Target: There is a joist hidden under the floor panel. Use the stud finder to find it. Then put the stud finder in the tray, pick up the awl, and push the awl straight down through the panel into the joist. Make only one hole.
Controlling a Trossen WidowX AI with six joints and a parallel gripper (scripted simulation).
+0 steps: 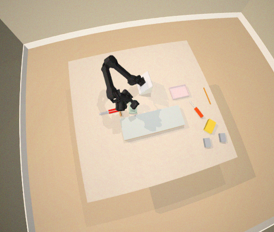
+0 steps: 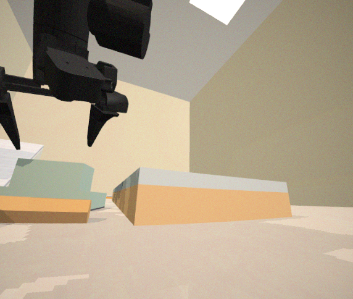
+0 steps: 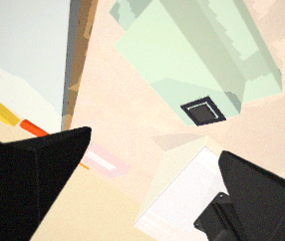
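Now: the stud finder 2 cm to the right of my gripper tip and 4 cm below it. From my gripper tip the other things lie so: yellow block (39 cm ahead, 55 cm to the left, 7 cm below); then pink tray (1 cm ahead, 42 cm to the left, 7 cm below); then thin orange stick (12 cm ahead, 67 cm to the left, 8 cm below).
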